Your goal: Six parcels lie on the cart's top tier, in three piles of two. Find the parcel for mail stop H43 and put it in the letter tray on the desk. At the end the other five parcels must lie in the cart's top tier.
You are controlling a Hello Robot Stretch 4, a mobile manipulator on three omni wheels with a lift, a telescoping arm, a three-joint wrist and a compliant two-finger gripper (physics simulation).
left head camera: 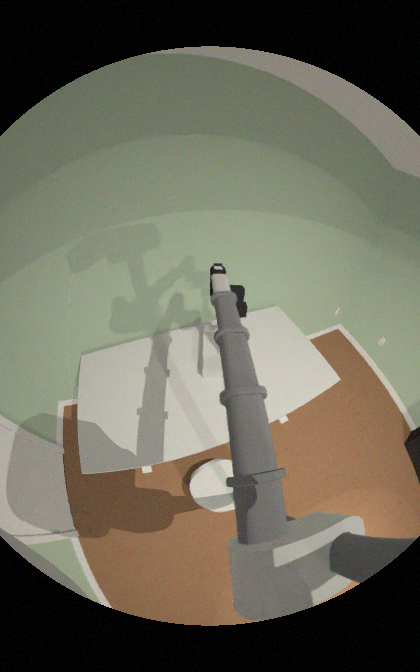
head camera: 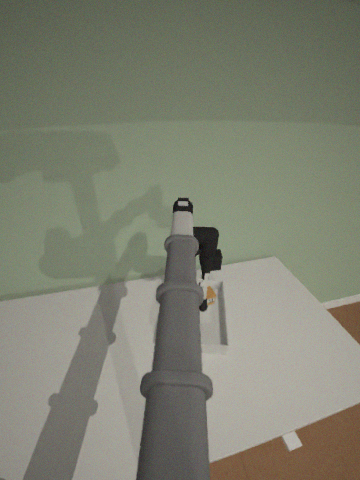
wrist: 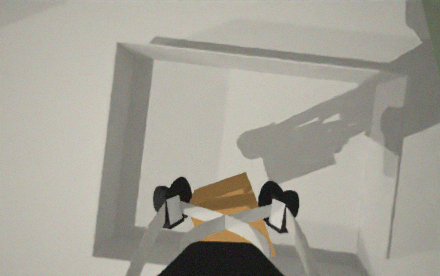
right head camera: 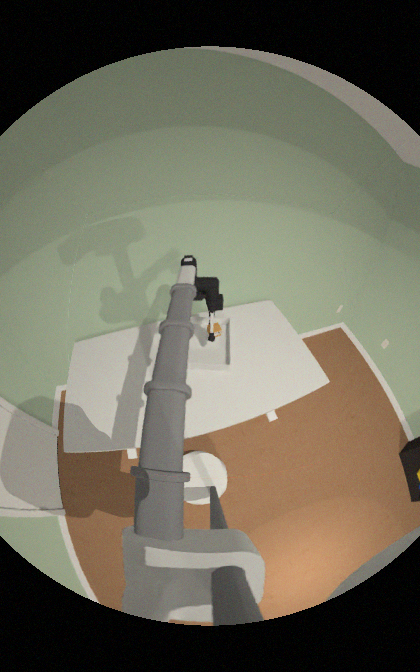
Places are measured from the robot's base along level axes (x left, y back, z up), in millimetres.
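Where they show: gripper, between the fingertips: (wrist: 226, 195).
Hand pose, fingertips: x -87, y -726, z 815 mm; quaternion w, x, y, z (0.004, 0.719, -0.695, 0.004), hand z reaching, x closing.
Note:
After its pixels a point has its place.
An orange-brown parcel (head camera: 211, 295) {x -119, y -712, z 865 mm} (right head camera: 215, 329) (wrist: 225, 186) {x -73, y -723, z 846 mm} is held between the two fingertips of my gripper (head camera: 204, 296) {x -87, y -726, z 815 mm} (right head camera: 211, 326) (wrist: 226, 195) {x -87, y -726, z 815 mm}, which is shut on it. A small pale label shows on the parcel in the head camera view, too small to read. The parcel hangs over the white letter tray (head camera: 224, 320) {x -187, y -708, z 723 mm} (left head camera: 211, 370) (right head camera: 228, 345) (wrist: 125, 150) {x -59, y -587, z 695 mm}, near one end in the wrist view, and its shadow falls on the tray floor, apart from it. The tray stands on the white desk (head camera: 280, 350) {x -395, y -598, z 692 mm} (left head camera: 115, 390) (right head camera: 270, 365) (wrist: 45, 125) {x -31, y -474, z 692 mm}. The cart and the other parcels cannot be made out.
The green wall (head camera: 280, 200) {x -503, y -1217, z 1041 mm} (left head camera: 300, 250) (right head camera: 280, 250) stands behind the desk. A round white stool (left head camera: 207, 485) (right head camera: 207, 475) stands in front of the desk, partly under my arm. A dark box (left head camera: 415, 450) (right head camera: 410, 477) shows at the right edge.

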